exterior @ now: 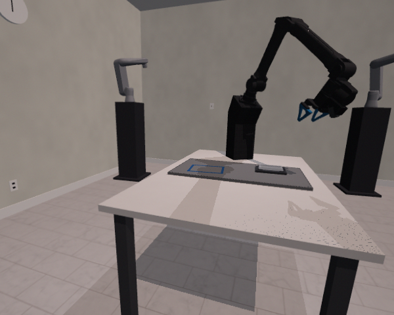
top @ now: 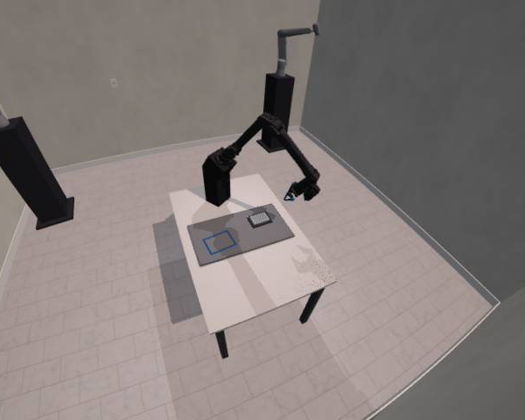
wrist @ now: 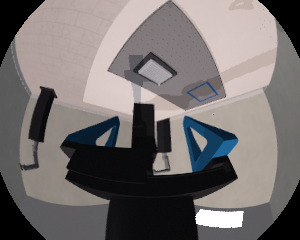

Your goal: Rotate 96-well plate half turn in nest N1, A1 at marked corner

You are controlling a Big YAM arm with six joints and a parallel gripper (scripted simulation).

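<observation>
Now: hand 280 mm above the 96-well plate, 130 mm past it and 120 mm to the left of it. The rest, counted from my hand: dark plate nest N1 (290 mm below, 130 mm behind, 120 mm to the right).
</observation>
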